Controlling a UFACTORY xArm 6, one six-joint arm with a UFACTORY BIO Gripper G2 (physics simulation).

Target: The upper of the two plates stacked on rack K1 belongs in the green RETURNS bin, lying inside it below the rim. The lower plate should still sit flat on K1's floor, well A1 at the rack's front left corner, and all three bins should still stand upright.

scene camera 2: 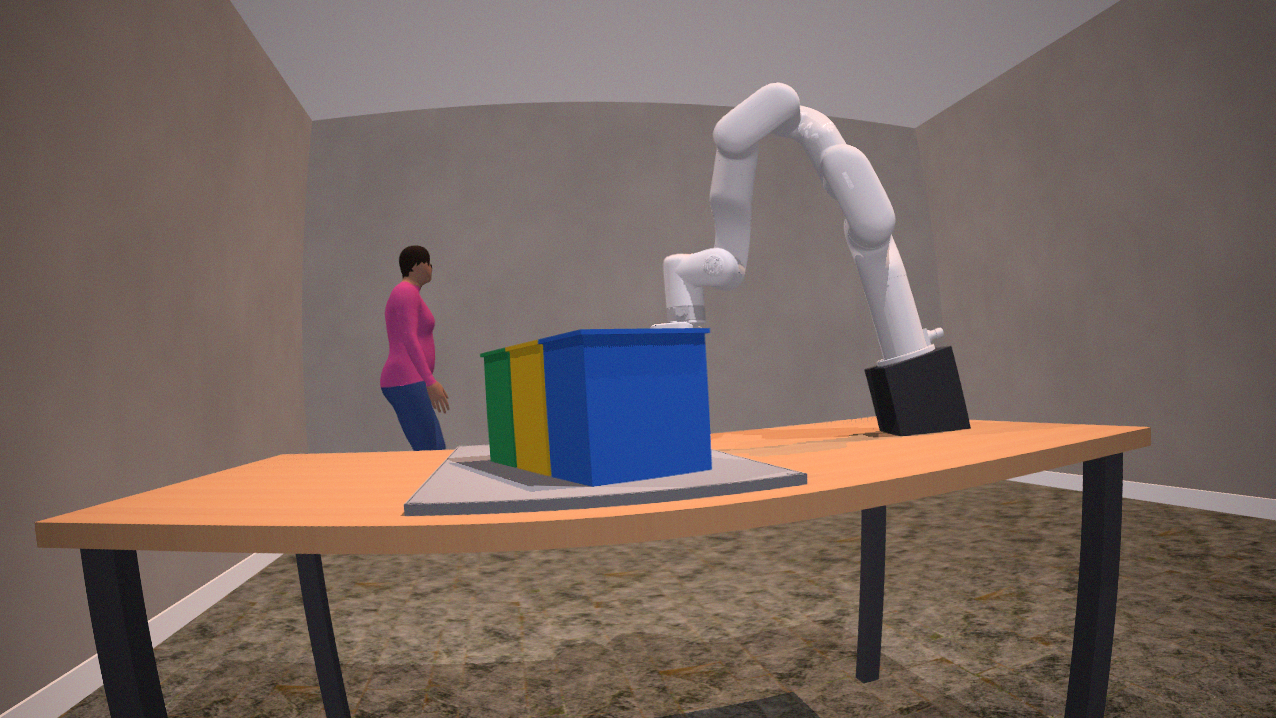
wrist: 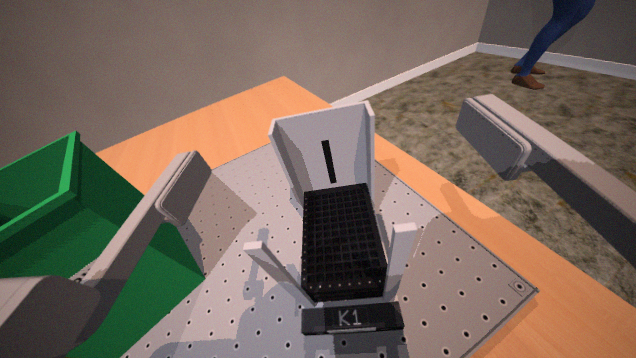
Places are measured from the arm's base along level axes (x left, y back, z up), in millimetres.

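Pixels of known places: hand, tool point: (wrist: pixel 322 162); arm's base, link origin: (scene camera 2: pixel 906 357).
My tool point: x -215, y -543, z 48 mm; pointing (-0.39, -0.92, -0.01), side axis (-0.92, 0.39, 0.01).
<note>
For each thing: its top centre in the pictures, then the offset to it from my tool point. "spot": a spot on its surface instead. Level surfaces: height alone.
- Rack K1, surface spot: (wrist: pixel 347 130) spot: dx -59, dy -88, dz -51 mm
- green bin, top centre: (scene camera 2: pixel 543 349) dx +258, dy -141, dz +1 mm
- yellow bin, top centre: (scene camera 2: pixel 578 342) dx +378, dy -89, dz +1 mm
- blue bin, top centre: (scene camera 2: pixel 622 333) dx +498, dy -37, dz +1 mm
- grey perforated board, surface height: dz -179 mm
- wooden table, surface height: dz -192 mm
Rack K1 (wrist: pixel 347 130) is light grey, with a high back wall, two front corner posts and a black K1 label in front. A black plate with a grid of wells (wrist: pixel 340 230) lies in it; a separate lower plate cannot be made out under it. My gripper (wrist: pixel 338 162) is open and empty, its fingers wide apart on either side of the rack in the wrist view. In scene camera 2 the fingers are hidden behind the bins. The green bin (scene camera 2: pixel 499 410) (wrist: pixel 107 235) stands upright left of the rack in the wrist view. K1 does not show in scene camera 2.
The yellow bin (scene camera 2: pixel 530 415) and the blue bin (scene camera 2: pixel 651 406) stand upright in a row with the green one on a grey perforated board (scene camera 2: pixel 749 475) (wrist: pixel 432 300). The board lies on the wooden table (scene camera 2: pixel 223 500) (wrist: pixel 200 122). A person in pink (scene camera 2: pixel 407 330) stands behind the table.
</note>
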